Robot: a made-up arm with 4 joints. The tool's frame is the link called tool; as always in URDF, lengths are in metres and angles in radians. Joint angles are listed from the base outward. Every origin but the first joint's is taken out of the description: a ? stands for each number. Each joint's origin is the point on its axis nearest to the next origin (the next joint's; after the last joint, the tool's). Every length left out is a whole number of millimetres.
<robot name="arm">
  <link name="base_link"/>
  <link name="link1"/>
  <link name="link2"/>
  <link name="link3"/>
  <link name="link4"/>
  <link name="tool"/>
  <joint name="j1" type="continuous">
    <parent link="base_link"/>
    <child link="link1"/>
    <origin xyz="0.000 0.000 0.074" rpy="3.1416 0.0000 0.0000"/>
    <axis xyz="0 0 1"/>
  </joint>
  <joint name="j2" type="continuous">
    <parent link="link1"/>
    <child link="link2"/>
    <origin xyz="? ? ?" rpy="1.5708 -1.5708 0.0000"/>
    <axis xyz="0 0 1"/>
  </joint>
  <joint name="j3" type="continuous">
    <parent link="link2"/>
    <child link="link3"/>
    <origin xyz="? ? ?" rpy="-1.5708 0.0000 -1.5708"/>
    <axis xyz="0 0 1"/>
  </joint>
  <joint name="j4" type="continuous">
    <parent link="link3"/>
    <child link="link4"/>
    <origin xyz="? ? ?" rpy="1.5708 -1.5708 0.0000"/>
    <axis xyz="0 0 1"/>
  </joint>
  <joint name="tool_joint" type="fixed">
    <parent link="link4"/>
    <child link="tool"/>
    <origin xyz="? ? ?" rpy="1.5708 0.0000 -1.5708"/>
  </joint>
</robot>
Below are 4 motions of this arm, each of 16 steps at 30 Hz.
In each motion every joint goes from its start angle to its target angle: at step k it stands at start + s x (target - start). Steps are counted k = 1, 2, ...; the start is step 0. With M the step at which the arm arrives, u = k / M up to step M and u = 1 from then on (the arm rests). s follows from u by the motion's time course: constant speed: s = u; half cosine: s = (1 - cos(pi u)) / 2; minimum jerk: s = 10 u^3 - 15 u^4 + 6 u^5.
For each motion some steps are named. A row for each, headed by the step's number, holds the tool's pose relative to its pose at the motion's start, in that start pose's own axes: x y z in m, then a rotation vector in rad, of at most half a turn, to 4 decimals.
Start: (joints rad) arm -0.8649 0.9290 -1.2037 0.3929
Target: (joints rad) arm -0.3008 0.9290 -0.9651 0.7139
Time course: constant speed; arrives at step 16
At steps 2, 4, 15, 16:
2: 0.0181 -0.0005 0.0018 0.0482 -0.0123 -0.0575
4: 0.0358 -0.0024 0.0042 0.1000 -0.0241 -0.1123
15: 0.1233 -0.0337 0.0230 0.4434 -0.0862 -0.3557
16: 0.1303 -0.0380 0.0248 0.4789 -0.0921 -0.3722

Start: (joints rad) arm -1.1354 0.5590 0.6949 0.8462
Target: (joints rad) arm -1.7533 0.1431 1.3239 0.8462
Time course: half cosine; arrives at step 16
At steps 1, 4, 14, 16:
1: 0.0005 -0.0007 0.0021 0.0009 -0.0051 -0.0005
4: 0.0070 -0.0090 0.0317 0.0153 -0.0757 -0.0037
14: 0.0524 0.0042 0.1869 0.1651 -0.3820 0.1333
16: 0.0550 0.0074 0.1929 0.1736 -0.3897 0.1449

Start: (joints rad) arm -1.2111 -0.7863 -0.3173 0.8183
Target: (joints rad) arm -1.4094 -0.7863 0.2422 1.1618
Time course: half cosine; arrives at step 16
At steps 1, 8, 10, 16:
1: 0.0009 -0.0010 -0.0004 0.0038 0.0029 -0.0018
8: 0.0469 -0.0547 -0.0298 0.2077 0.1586 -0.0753
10: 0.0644 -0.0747 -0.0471 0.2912 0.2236 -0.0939
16: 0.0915 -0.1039 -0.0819 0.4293 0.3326 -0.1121

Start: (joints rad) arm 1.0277 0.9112 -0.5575 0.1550
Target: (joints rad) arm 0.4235 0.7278 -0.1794 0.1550
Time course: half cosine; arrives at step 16
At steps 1, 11, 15, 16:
1: -0.0003 -0.0013 0.0006 -0.0048 0.0009 -0.0008
11: -0.0097 -0.0949 0.0739 -0.3745 0.0113 -0.0349
15: -0.0056 -0.1152 0.1002 -0.4697 -0.0056 -0.0318
16: -0.0054 -0.1160 0.1014 -0.4739 -0.0066 -0.0315

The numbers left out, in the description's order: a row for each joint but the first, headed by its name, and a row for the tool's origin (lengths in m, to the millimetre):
j2: -0.078 0.097 0.000
j3: 0.380 0.116 0.000
j4: 0.006 0.103 0.000
tool: -0.304 -0.009 0.000

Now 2 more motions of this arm.
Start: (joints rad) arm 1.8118 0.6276 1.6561 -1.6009
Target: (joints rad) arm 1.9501 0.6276 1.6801 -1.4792
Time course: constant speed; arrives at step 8
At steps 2, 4, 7, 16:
2: 0.0141 0.0065 0.0160 -0.0340 0.0506 0.0023
4: 0.0285 0.0135 0.0309 -0.0680 0.1013 0.0037
7: 0.0506 0.0248 0.0515 -0.1192 0.1771 0.0040
16: 0.0580 0.0287 0.0578 -0.1363 0.2024 0.0037

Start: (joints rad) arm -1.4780 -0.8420 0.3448 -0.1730
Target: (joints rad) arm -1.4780 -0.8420 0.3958 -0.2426
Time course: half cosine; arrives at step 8
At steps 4, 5, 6, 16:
4: -0.0132 0.0013 0.0006 -0.0048 -0.0348 -0.0250
5: -0.0182 0.0019 0.0007 -0.0069 -0.0481 -0.0346
6: -0.0224 0.0025 0.0008 -0.0088 -0.0594 -0.0426
16: -0.0263 0.0031 0.0008 -0.0105 -0.0696 -0.0499

